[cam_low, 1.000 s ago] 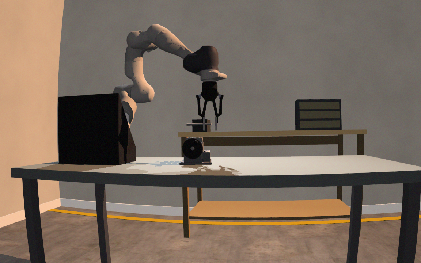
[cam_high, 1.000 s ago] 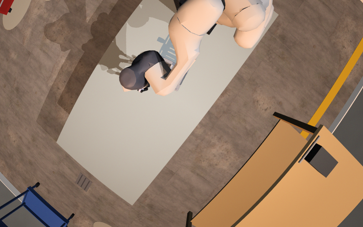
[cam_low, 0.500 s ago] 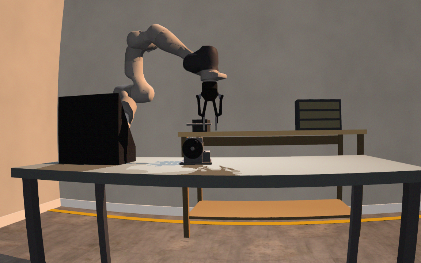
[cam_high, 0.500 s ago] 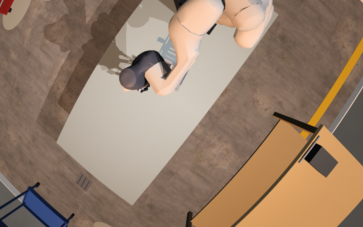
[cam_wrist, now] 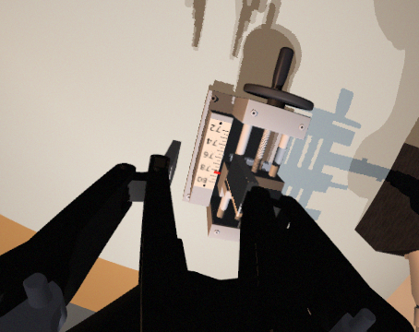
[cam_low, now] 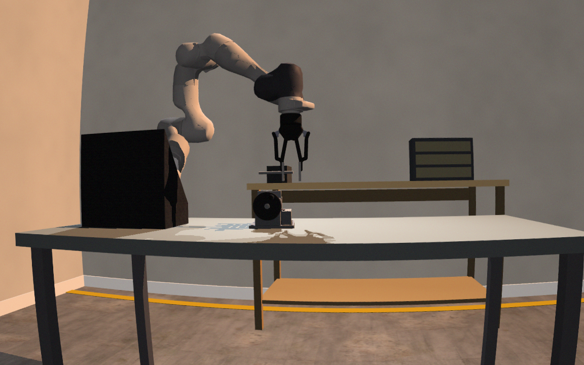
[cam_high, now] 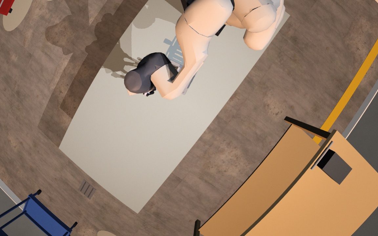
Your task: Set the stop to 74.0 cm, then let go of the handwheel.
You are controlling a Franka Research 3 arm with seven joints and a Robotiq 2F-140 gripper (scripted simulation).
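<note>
My hand is 10 cm to the left of the black handwheel, 9 cm above it and 6 cm past it.
</note>
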